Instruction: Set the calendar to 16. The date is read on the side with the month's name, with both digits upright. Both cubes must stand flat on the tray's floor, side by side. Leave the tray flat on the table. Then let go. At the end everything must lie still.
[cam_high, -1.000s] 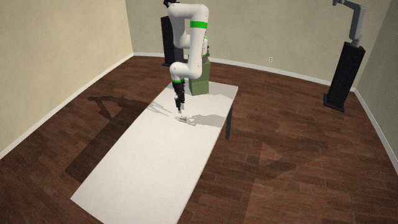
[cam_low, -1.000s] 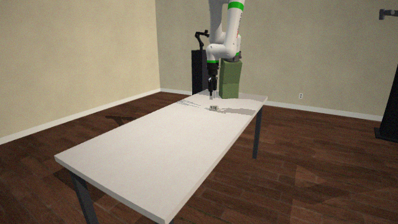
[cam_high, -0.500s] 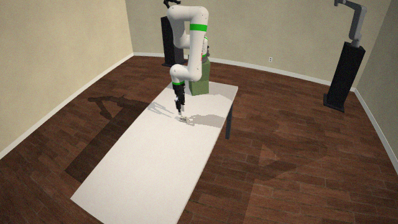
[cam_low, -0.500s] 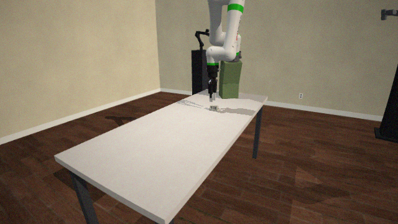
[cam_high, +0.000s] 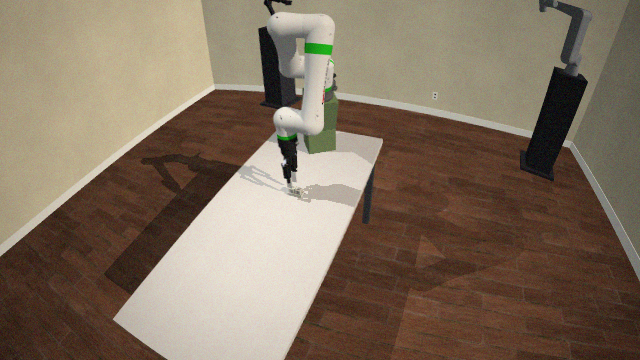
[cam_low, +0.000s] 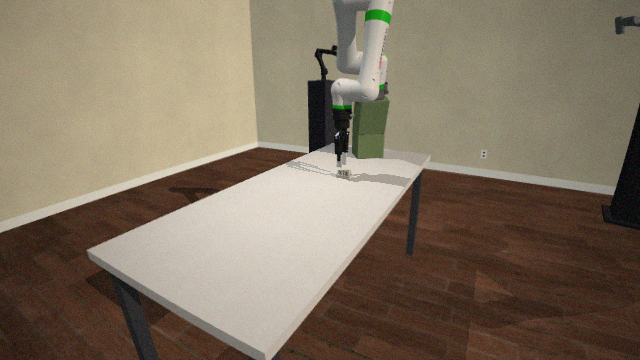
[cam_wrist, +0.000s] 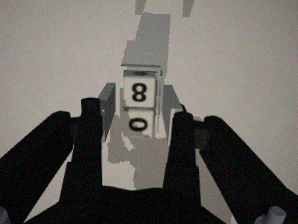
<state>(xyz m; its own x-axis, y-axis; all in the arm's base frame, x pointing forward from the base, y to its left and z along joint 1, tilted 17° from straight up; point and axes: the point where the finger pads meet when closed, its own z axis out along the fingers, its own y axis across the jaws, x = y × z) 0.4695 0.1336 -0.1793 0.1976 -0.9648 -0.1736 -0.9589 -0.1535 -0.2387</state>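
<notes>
The cube is 6 cm below my hand. The rest, counted from my hand: white calendar tray (2 cm to the left, 8 cm below).
</notes>
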